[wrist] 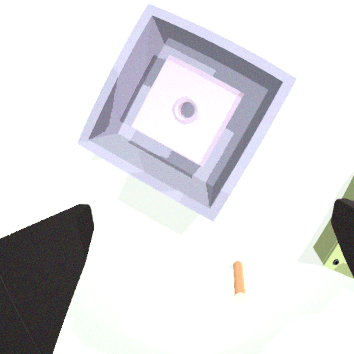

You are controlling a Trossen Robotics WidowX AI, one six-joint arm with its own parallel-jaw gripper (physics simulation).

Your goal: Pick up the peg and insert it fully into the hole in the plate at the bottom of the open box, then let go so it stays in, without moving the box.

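Frame: origin at the arm's base, x down, y left, z ahead, level; millimetres.
Where they show: gripper, fingertip midpoint: (217, 215).
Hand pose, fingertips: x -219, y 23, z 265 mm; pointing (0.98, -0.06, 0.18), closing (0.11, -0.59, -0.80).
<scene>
After its pixels a point has its place.
The orange peg (239, 278) @[x 4, y 140, z 145 mm] lies on its side on the white surface, in the lower right part of the view, apart from the box. The open box (254, 150) @[x -45, y 3, z 240 mm], pale lavender with grey inner walls, is at the upper middle, turned at an angle. At its bottom lies a pale pink plate (167, 85) @[x -4, y 2, z 349 mm] with a round raised-rim hole (187, 109) near its middle. My gripper (217, 215) @[x -219, y 23, z 265 mm] is wide open and empty, its two black fingers at the left and right edges. It hangs above the surface, and the peg shows below the line between the fingertips.
A yellow-green block (327, 246) @[x 16, y 41, z 74 mm] with a small dark screw hole stands at the right edge, partly hidden behind the right finger. The box's near corner points toward the peg. Soft shadows lie beside the box and the block.
</scene>
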